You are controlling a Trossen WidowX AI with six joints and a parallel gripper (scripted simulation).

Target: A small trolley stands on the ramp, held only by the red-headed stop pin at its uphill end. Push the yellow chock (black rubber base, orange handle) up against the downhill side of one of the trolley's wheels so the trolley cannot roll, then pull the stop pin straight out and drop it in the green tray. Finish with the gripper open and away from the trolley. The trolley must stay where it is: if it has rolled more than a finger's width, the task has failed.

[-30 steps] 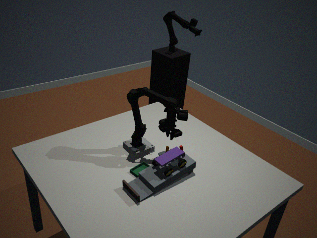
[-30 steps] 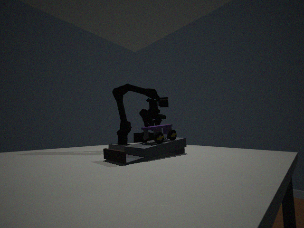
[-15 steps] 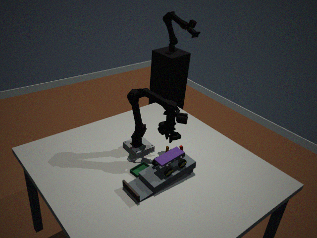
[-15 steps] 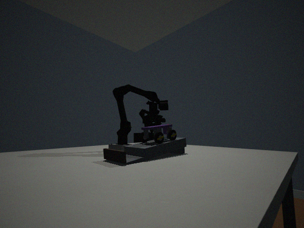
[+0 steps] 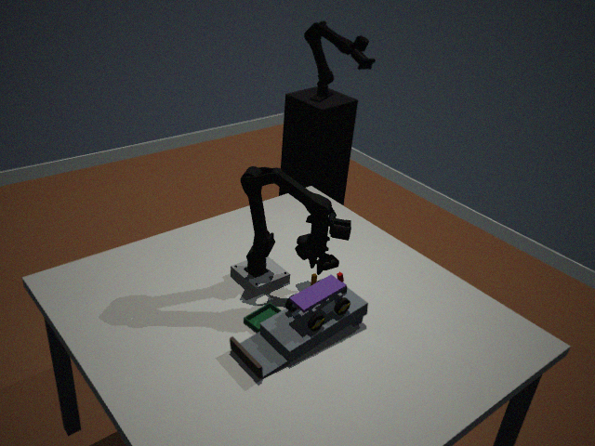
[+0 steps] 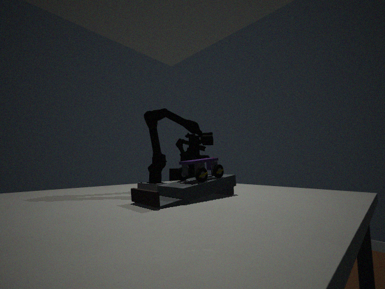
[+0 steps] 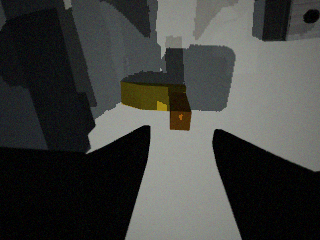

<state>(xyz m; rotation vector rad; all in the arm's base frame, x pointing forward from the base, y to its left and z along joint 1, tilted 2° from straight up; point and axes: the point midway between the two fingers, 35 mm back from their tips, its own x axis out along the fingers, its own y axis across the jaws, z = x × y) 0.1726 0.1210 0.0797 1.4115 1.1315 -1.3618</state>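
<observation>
Right now my gripper tip is 2 cm short of the yellow chock, 1 cm to the left of it and 6 cm above it. Round my gripper tip: trolley: 15 cm ahead, 14 cm to the right, 3 cm above; grey ramp: 15 cm ahead, 15 cm to the right, 3 cm below; red-headed stop pin: 14 cm ahead, 2 cm to the right, 5 cm above.
</observation>
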